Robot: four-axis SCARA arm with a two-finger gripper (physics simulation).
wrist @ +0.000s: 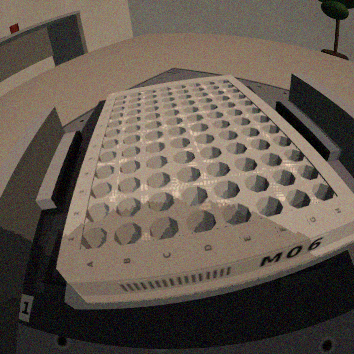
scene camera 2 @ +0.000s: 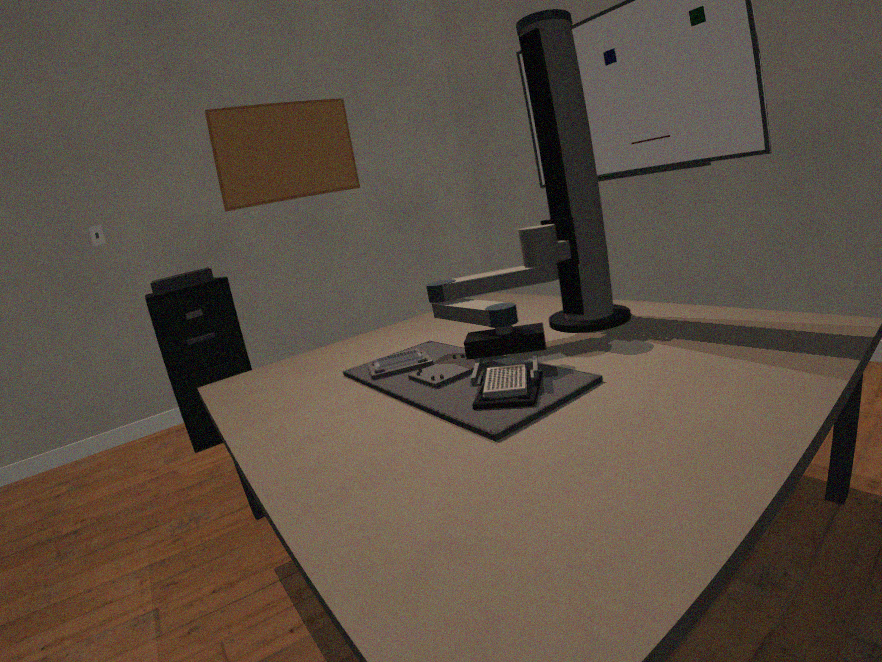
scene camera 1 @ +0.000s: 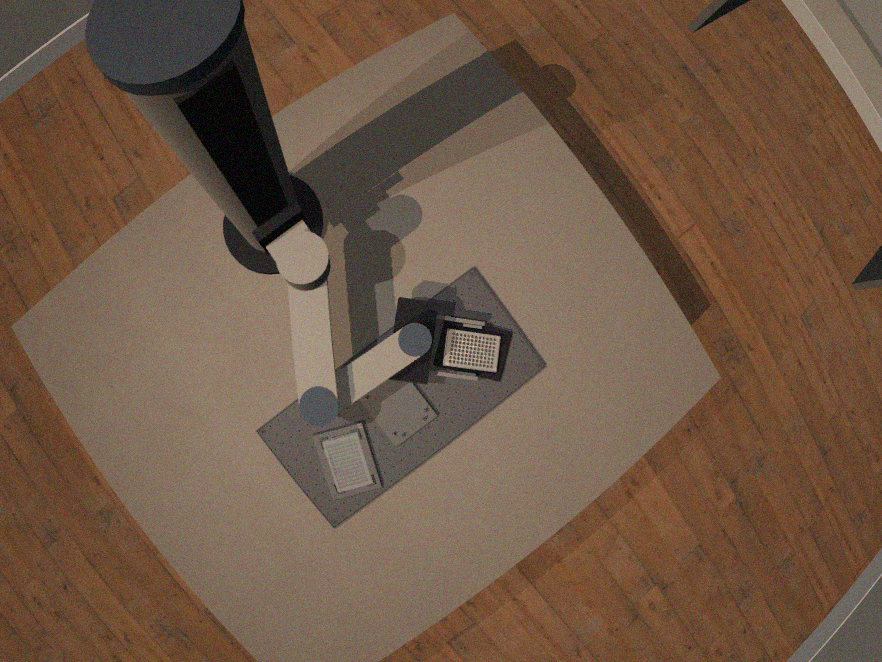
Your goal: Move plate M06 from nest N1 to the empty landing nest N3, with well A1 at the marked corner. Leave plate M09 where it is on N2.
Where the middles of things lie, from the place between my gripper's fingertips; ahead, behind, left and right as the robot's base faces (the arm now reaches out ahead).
Labels:
My hand is 10 mm past the dark nest [scene camera 1: 505, 337] and 20 mm above it.

